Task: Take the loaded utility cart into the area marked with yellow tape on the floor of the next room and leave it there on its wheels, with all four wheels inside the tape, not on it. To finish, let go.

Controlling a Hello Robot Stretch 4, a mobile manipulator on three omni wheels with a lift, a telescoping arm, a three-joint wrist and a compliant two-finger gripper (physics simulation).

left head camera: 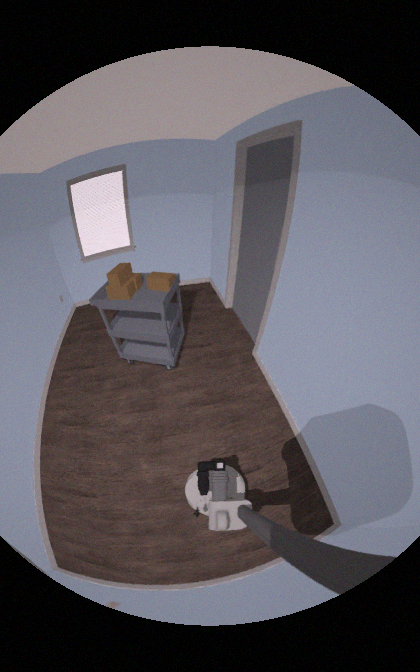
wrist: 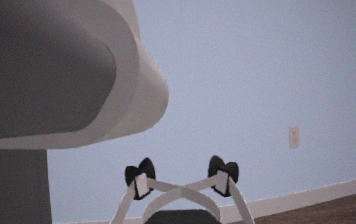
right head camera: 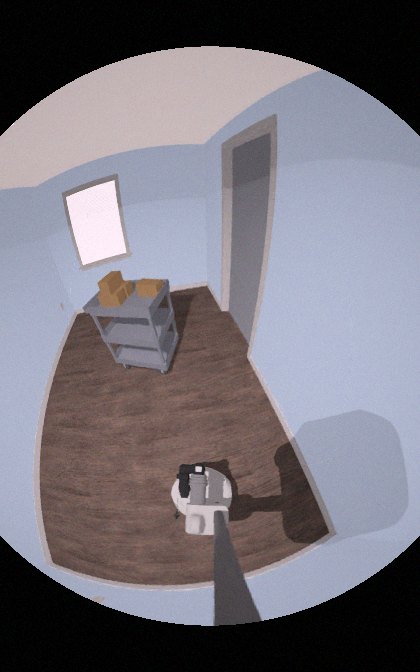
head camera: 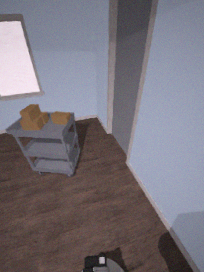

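The grey utility cart has three shelves and stands upright on its wheels near the far wall, below the window. Several brown boxes sit on its top shelf, with one box apart on the right. My gripper is open in the wrist view, its two black fingertips wide apart with bare wall behind them. It is well away from the cart. The yellow tape does not show in these views.
A doorway with a pale frame is in the right wall, right of the cart. A window is in the far wall. In the wrist view, a wall outlet is on the wall at the right.
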